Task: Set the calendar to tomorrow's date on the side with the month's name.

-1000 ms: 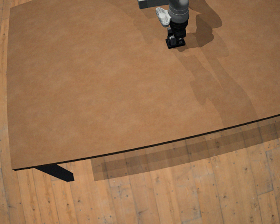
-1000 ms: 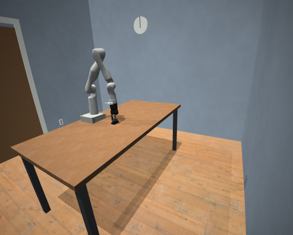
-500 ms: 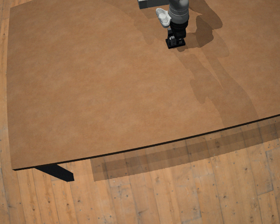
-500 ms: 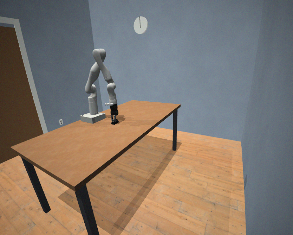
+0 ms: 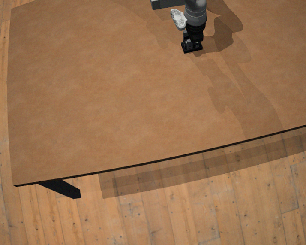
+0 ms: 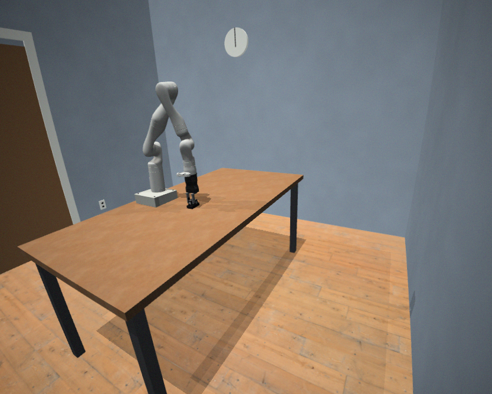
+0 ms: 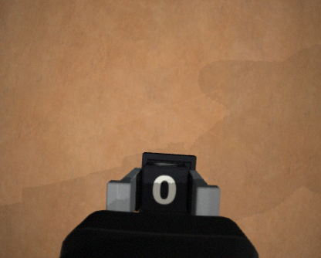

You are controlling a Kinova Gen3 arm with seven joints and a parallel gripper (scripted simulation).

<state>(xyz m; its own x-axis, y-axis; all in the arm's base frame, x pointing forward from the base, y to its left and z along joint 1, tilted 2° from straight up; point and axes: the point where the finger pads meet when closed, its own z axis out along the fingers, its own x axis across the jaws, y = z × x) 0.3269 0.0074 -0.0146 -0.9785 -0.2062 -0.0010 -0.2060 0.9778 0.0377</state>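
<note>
Now: hand 4 cm above the black tray, 2 cm to the right of it and 1 cm past it.
</note>
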